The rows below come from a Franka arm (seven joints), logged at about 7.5 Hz.
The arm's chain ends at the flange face. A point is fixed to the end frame.
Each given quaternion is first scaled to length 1.
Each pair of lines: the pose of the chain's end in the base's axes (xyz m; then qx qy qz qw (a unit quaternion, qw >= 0)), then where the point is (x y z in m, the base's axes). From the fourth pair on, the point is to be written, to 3 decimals.
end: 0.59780, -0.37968, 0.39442, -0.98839, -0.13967, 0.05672, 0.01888
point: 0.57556 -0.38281 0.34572
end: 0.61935, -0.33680, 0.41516, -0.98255, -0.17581, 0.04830, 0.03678
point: 0.59791 -0.33942 0.36607
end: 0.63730, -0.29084, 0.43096, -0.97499, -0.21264, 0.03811, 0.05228
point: 0.61686 -0.29310 0.38143
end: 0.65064, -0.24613, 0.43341, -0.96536, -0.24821, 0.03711, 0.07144
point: 0.630 -0.248 0.384
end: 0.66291, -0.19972, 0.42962, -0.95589, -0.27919, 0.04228, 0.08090
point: 0.642 -0.202 0.380
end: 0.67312, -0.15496, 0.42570, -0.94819, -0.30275, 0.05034, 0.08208
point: 0.652 -0.158 0.377
